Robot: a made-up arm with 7 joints.
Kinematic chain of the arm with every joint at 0, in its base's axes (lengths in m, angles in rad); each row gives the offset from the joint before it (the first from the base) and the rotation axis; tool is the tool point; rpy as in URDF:
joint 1: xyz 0 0 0.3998 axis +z
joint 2: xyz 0 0 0 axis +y
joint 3: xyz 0 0 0.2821 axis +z
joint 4: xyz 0.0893 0 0 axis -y
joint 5: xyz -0.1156 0 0.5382 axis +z
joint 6: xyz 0 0 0 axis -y
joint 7: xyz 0.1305 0 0 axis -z
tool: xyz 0 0 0 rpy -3.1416 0 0
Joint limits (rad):
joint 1: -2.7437..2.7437
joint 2: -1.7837..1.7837
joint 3: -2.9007..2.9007
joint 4: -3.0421..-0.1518
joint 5: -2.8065..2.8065
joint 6: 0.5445..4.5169
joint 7: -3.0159..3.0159
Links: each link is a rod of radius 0.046 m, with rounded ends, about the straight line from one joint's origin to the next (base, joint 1, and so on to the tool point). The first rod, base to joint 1, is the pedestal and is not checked.
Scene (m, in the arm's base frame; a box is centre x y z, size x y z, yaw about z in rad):
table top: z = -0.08
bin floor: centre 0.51 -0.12 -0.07 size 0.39 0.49 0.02 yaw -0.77
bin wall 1: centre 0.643 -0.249 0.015 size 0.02 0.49 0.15 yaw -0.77
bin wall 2: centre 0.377 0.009 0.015 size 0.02 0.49 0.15 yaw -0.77
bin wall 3: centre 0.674 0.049 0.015 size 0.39 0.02 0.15 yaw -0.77
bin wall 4: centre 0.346 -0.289 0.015 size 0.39 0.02 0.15 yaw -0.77
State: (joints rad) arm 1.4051 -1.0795 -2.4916 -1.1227 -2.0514 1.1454 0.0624
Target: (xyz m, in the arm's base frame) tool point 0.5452 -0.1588 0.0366
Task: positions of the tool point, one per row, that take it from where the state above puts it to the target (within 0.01 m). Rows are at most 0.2 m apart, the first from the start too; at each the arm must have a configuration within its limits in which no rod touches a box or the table.
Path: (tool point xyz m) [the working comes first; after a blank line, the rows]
Joints at the target: 1.5263 -1.0692 -2.1093 -2.2997 -1.9527 1.1818 0.0624
Straight joint move there: touches bin wall 1, bin wall 4.

1: 0.3077 -0.8013 0.1741
2: 0.4213 -0.6645 0.1415
3: 0.5088 -0.5038 0.1581
4: 0.5529 -0.3312 0.2033
5: 0.5452 -0.1588 0.2517
6: 0.5554 -0.1503 0.1414
7: 0.5452 -0.1588 0.0366

